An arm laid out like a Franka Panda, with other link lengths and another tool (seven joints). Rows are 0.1 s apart.
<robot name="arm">
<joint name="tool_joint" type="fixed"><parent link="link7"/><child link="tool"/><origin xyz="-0.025 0.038 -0.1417" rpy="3.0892 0 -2.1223"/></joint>
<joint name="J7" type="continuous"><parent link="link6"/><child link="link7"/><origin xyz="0.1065 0 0"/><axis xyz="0 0 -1"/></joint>
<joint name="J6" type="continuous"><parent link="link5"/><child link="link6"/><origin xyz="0 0 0"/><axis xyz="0 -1 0"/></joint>
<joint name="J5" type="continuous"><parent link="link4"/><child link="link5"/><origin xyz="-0.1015 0 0.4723"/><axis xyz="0 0 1"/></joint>
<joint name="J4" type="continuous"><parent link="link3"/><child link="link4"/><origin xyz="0.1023 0 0"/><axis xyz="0 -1 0"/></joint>
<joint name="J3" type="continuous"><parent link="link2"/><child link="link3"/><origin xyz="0 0 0.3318"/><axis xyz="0 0 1"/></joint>
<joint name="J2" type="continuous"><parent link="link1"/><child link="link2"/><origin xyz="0 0 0"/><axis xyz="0 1 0"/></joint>
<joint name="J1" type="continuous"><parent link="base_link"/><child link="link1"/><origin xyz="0 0 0.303"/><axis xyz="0 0 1"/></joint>
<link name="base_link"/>
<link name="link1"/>
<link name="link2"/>
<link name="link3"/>
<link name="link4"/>
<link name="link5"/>
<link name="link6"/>
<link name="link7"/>
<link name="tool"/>
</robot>
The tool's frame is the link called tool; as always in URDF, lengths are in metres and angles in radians. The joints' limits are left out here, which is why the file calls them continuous.
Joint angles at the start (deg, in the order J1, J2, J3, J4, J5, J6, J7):
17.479, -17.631, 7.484, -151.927, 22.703, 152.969, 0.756
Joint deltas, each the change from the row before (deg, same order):
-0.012, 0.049, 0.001, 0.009, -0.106, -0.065, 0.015
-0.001, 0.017, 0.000, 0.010, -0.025, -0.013, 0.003
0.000, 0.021, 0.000, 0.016, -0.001, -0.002, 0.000
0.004, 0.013, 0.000, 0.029, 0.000, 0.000, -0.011
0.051, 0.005, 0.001, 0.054, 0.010, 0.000, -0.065
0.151, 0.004, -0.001, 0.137, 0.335, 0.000, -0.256
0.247, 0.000, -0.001, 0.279, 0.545, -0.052, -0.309
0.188, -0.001, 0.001, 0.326, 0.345, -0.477, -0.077
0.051, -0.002, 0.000, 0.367, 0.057, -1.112, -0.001
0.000, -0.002, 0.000, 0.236, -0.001, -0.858, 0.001
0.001, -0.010, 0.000, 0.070, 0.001, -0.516, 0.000
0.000, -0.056, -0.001, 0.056, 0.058, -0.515, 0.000
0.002, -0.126, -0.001, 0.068, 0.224, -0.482, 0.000
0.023, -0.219, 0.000, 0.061, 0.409, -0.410, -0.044
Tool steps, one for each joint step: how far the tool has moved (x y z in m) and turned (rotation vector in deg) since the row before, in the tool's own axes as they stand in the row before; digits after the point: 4 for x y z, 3 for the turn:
0.0002, 0.0001, 0.0005, -0.054, 0.107, -0.056
0.0000, 0.0000, 0.0001, -0.010, 0.022, -0.016
-0.0001, 0.0000, 0.0001, -0.006, 0.004, 0.000
-0.0002, -0.0001, -0.0001, 0.007, -0.013, -0.018
-0.0006, 0.0002, -0.0002, 0.008, -0.042, -0.115
-0.0018, 0.0005, -0.0008, -0.055, -0.244, -0.133
-0.0034, 0.0006, -0.0016, -0.098, -0.423, -0.124
-0.0030, 0.0009, -0.0013, -0.364, -0.160, -0.014
-0.0018, 0.0011, -0.0008, -0.761, 0.270, -0.054
-0.0008, 0.0008, -0.0004, -0.589, 0.267, -0.033
0.0001, 0.0008, 0.0002, -0.391, 0.209, -0.005
0.0000, 0.0008, -0.0001, -0.382, 0.161, 0.036
-0.0004, 0.0006, -0.0009, -0.344, 0.007, 0.151
-0.0009, 0.0006, -0.0018, -0.282, -0.178, 0.215

